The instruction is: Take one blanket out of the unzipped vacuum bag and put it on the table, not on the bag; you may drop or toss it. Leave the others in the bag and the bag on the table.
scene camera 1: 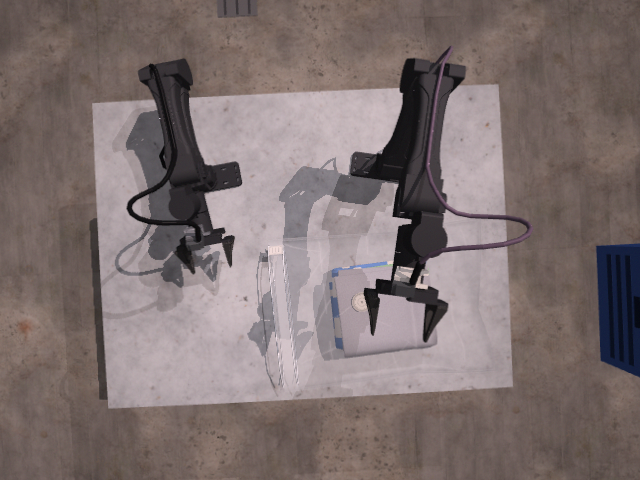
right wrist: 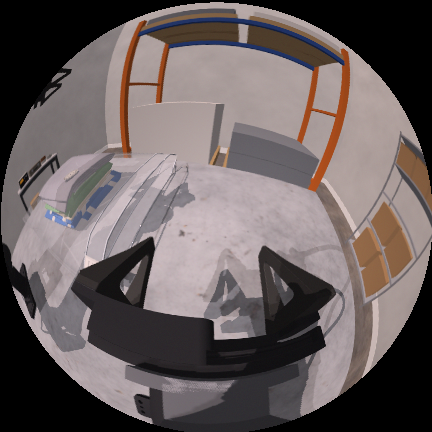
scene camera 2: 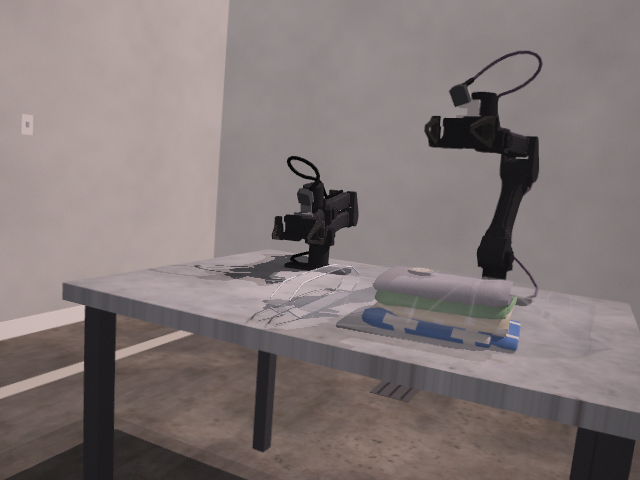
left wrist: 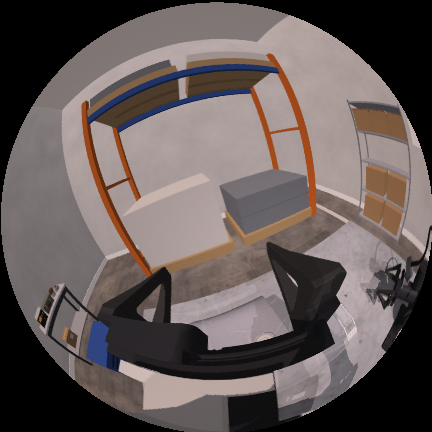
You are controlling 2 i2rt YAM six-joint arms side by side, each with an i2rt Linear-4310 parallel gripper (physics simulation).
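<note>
A clear vacuum bag (scene camera 1: 283,330) (scene camera 2: 330,266) lies on the table, its open end at the picture's left in both scene views. It holds a folded stack: a grey blanket (scene camera 1: 356,330) (scene camera 2: 444,286) (left wrist: 230,327) (right wrist: 55,187) on top, then a green blanket (scene camera 2: 434,305) (right wrist: 92,187), a beige one (scene camera 2: 439,321) and a blue-and-white one (scene camera 2: 403,322) (right wrist: 62,218). My left gripper (scene camera 1: 399,337) (scene camera 2: 459,131) (left wrist: 214,261) is open and empty, high above the stack. My right gripper (scene camera 1: 211,269) (scene camera 2: 297,229) (right wrist: 207,247) is open and empty, lower, left of the bag's opening in scene camera 1.
A round valve (scene camera 1: 360,301) (scene camera 2: 421,271) sits on the bag over the grey blanket. The table (scene camera 1: 155,361) (scene camera 2: 155,304) carries both arms. A blue object (scene camera 1: 617,304) stands beyond the table's right side. Pallets and racks stand farther off in the wrist views.
</note>
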